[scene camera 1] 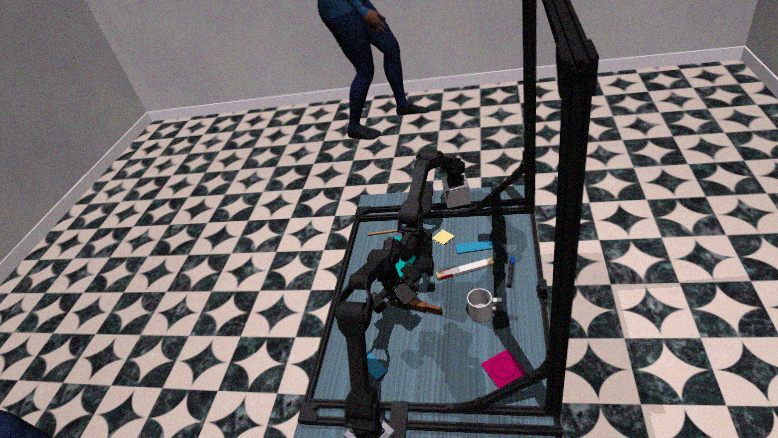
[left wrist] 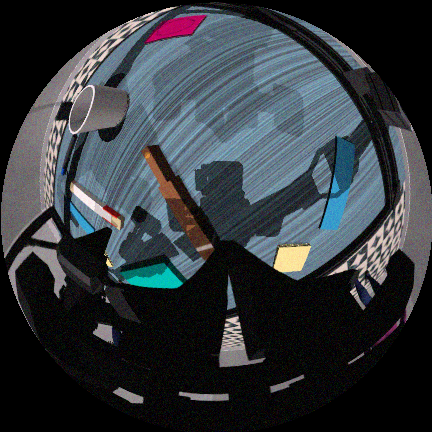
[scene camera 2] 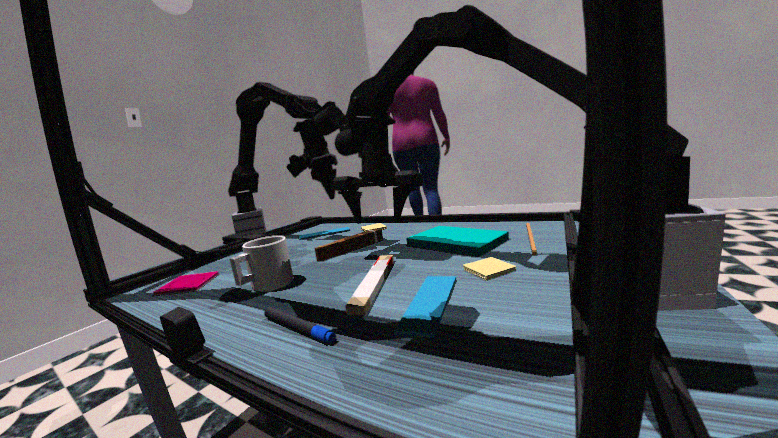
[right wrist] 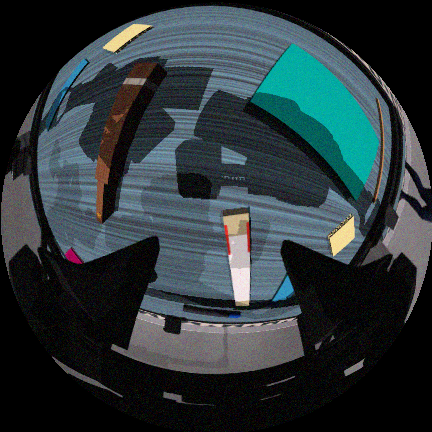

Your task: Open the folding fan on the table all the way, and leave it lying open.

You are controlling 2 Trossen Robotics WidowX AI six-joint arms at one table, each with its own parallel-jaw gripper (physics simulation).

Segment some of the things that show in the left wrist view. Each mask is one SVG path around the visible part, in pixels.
My left gripper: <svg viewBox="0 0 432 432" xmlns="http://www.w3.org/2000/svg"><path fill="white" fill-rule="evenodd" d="M414 263L398 248L385 266L385 279L362 310L350 293L359 275L357 269L296 280L236 241L220 240L200 268L178 287L128 283L106 287L107 299L125 322L117 346L91 333L71 316L53 292L54 277L48 265L33 251L15 269L15 283L22 311L43 347L80 372L142 396L143 401L130 403L108 389L67 373L95 397L132 417L170 429L245 432L303 416L363 377L393 343L404 321L368 352L348 362L379 340L403 314L413 287ZM178 394L179 391L228 393L228 400L194 400ZM303 374L304 378L289 383L289 387L270 392L270 386ZM228 275L247 359L265 357L262 362L219 367Z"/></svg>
My right gripper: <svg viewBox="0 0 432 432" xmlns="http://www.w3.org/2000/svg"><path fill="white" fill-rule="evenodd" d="M108 226L76 238L65 233L55 246L57 260L66 274L63 279L66 286L60 301L71 316L91 333L94 331L94 328L97 329L98 323L111 325L115 331L122 331L125 324L111 303L105 302L104 298L106 294L103 286L108 272L107 256L104 255L112 232L112 229Z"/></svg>
